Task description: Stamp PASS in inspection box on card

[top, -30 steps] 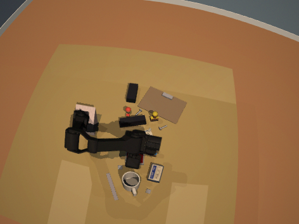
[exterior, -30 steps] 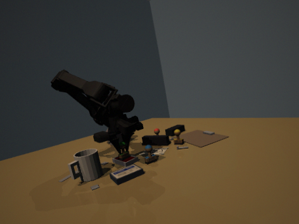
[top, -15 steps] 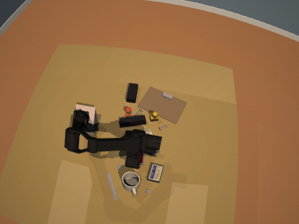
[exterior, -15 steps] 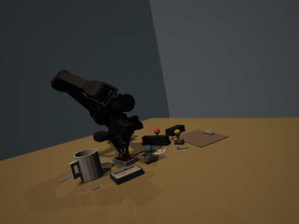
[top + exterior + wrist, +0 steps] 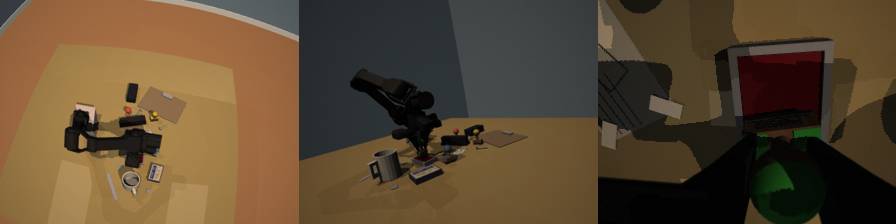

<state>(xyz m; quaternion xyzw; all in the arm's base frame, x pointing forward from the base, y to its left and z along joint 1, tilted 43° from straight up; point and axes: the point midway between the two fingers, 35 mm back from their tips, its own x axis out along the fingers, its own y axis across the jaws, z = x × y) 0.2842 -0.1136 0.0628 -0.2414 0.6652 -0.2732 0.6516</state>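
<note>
Now: the red ink pad 4 cm below my gripper tip. From my gripper tip the other things lie so: blue-knobbed stamp (10 cm ahead, 5 cm to the left, 3 cm below); then blue box (11 cm ahead, 7 cm to the right, 3 cm below); then green-knobbed stamp (right at my gripper tip).
</note>
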